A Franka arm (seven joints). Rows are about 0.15 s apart.
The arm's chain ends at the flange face. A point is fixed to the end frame.
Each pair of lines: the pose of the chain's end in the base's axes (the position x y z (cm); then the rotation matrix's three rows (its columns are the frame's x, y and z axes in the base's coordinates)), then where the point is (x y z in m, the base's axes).
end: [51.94, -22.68, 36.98], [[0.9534, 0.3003, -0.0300], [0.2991, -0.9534, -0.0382], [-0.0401, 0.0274, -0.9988]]
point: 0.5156 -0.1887 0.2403
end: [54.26, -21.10, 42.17], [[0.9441, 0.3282, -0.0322], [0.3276, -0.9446, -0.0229], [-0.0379, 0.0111, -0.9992]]
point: 0.5373 -0.1709 0.2929
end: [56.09, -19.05, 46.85], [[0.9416, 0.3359, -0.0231], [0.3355, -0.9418, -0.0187], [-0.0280, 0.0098, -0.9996]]
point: 0.5564 -0.1499 0.3398
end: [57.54, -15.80, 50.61], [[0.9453, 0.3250, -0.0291], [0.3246, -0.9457, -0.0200], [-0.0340, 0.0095, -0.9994]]
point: 0.5706 -0.1176 0.3773
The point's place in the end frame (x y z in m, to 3 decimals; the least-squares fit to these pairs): 0.013 -0.041 0.128
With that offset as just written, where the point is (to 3 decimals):
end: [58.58, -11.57, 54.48], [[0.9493, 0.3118, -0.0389], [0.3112, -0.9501, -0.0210], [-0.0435, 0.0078, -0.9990]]
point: 0.580 -0.075 0.416
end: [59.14, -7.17, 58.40], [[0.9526, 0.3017, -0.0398], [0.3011, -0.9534, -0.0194], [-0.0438, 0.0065, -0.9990]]
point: 0.586 -0.031 0.455
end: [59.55, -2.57, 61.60], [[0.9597, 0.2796, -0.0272], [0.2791, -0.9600, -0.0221], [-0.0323, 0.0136, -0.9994]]
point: 0.593 0.014 0.487
